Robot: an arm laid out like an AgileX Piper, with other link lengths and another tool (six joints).
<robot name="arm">
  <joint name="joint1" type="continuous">
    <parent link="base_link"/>
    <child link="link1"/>
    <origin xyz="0 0 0.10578" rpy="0 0 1.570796"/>
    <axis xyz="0 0 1"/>
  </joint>
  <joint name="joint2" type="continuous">
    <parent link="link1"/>
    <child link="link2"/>
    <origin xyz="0 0 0" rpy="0 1.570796 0"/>
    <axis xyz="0 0 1"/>
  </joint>
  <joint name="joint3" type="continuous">
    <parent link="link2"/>
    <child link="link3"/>
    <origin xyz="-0.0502 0.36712 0" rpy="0 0 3.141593"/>
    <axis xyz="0 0 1"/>
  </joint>
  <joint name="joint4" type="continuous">
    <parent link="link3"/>
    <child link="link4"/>
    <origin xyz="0.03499 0.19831 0" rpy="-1.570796 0 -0.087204"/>
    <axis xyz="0 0 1"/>
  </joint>
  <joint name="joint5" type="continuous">
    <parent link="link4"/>
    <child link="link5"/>
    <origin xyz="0 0 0" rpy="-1.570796 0 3.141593"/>
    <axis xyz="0 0 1"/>
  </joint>
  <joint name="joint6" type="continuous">
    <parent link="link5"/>
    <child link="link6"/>
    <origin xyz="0 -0.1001 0" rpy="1.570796 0 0"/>
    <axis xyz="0 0 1"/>
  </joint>
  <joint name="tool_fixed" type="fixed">
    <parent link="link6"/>
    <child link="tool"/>
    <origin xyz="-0.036 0.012 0.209" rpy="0.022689 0 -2.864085"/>
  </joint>
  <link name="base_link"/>
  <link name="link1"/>
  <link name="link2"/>
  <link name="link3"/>
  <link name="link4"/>
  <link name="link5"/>
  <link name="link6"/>
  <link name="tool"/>
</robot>
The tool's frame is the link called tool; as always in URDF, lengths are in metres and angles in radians. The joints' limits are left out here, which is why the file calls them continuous.
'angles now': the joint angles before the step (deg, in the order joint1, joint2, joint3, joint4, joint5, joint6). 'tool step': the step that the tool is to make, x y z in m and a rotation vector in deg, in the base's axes. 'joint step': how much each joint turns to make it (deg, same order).
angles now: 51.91 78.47 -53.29 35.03 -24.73 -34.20
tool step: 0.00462 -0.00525 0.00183 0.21 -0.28 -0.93
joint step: -0.68 0.00 0.01 0.02 -0.44 -0.02
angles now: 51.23 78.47 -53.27 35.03 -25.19 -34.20
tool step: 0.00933 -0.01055 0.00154 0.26 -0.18 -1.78
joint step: -1.52 0.00 0.02 0.11 -0.42 0.01
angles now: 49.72 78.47 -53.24 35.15 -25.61 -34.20
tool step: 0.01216 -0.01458 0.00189 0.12 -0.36 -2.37
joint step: -2.17 0.00 0.01 -0.08 -0.43 -0.03
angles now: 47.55 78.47 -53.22 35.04 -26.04 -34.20
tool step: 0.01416 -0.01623 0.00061 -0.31 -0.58 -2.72
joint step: -2.57 0.25 0.09 -0.53 -0.63 -0.02
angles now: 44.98 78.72 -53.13 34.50 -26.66 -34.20
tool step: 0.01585 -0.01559 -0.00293 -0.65 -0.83 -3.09
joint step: -2.26 0.92 0.64 -0.68 -2.05 0.01
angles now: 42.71 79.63 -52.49 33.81 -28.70 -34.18
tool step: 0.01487 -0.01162 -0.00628 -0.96 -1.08 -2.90
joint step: -1.49 1.57 1.20 -0.85 -3.48 0.11
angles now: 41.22 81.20 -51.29 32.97 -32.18 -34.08
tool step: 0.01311 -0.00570 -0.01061 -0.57 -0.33 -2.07
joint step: -0.83 2.04 1.28 -0.83 -3.45 0.97
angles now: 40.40 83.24 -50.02 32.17 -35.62 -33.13
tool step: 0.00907 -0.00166 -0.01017 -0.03 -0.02 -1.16
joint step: -0.34 1.86 1.20 -0.93 -2.99 1.64
